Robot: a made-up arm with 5 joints. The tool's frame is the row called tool.
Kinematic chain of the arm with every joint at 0, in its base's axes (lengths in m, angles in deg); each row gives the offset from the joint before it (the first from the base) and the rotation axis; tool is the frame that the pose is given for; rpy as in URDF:
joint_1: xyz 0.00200 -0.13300 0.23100 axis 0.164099 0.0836 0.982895
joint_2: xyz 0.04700 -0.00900 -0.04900 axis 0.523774 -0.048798 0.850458
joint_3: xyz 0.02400 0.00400 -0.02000 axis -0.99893 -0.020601 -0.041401
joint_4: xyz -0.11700 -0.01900 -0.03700 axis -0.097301 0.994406 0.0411
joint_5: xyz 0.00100 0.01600 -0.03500 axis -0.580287 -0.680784 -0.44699
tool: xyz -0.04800 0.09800 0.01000 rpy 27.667 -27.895 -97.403
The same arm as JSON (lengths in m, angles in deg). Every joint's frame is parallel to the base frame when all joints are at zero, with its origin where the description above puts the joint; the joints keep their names.
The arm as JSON. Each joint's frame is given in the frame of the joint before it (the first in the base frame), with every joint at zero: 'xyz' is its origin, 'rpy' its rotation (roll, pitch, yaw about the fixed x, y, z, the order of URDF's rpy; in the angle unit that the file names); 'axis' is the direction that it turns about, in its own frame. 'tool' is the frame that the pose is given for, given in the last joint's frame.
{
  "units": {
    "length": "m",
    "angle": "deg"
  },
  "joints": [
    {
      "name": "joint_1",
      "type": "revolute",
      "origin": {
        "xyz": [
          0.002,
          -0.133,
          0.231
        ],
        "rpy": [
          0.0,
          0.0,
          0.0
        ]
      },
      "axis": [
        0.164099,
        0.0836,
        0.982895
      ]
    },
    {
      "name": "joint_2",
      "type": "revolute",
      "origin": {
        "xyz": [
          0.047,
          -0.009,
          -0.049
        ],
        "rpy": [
          0.0,
          0.0,
          0.0
        ]
      },
      "axis": [
        0.523774,
        -0.048798,
        0.850458
      ]
    },
    {
      "name": "joint_3",
      "type": "revolute",
      "origin": {
        "xyz": [
          0.024,
          0.004,
          -0.02
        ],
        "rpy": [
          0.0,
          0.0,
          0.0
        ]
      },
      "axis": [
        -0.99893,
        -0.020601,
        -0.041401
      ]
    },
    {
      "name": "joint_4",
      "type": "revolute",
      "origin": {
        "xyz": [
          -0.117,
          -0.019,
          -0.037
        ],
        "rpy": [
          0.0,
          0.0,
          0.0
        ]
      },
      "axis": [
        -0.097301,
        0.994406,
        0.0411
      ]
    },
    {
      "name": "joint_5",
      "type": "revolute",
      "origin": {
        "xyz": [
          0.001,
          0.016,
          -0.035
        ],
        "rpy": [
          0.0,
          0.0,
          0.0
        ]
      },
      "axis": [
        -0.580287,
        -0.680784,
        -0.44699
      ]
    }
  ],
  "tool": {
    "origin": {
      "xyz": [
        -0.048,
        0.098,
        0.01
      ],
      "rpy": [
        27.67,
        -27.9,
        -97.4
      ]
    }
  }
}

